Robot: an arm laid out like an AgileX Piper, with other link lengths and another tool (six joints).
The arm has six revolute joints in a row. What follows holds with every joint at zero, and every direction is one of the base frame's.
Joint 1 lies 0.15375 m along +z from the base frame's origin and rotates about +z.
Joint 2 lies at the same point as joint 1 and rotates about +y.
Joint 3 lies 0.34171 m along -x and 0.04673 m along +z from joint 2 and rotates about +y.
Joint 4 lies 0.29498 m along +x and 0.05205 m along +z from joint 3 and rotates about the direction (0.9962, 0, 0.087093).
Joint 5 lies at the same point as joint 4 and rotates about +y.
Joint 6 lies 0.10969 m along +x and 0.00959 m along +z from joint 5 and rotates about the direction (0.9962, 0, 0.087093).
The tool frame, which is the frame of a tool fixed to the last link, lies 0.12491 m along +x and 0.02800 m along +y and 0.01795 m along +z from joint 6; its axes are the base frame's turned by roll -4.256, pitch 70.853 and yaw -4.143 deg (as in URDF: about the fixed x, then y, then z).
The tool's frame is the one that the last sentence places.
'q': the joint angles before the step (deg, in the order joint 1, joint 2, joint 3, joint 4, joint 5, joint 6). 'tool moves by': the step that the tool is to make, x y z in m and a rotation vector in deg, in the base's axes. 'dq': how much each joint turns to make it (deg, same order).
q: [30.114 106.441 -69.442 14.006 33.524 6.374]
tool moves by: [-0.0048 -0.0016 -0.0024 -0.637 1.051 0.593]
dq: [-0.004 0.000 0.005 -0.066 1.307 -0.327]
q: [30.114 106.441 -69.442 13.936 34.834 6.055]
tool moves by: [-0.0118 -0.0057 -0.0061 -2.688 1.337 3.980]
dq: [-0.004 0.002 0.004 -0.997 3.013 -3.125]
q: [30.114 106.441 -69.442 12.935 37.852 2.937]
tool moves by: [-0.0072 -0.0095 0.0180 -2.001 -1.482 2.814]
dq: [-0.009 -2.826 -0.005 -2.787 2.735 -1.007]
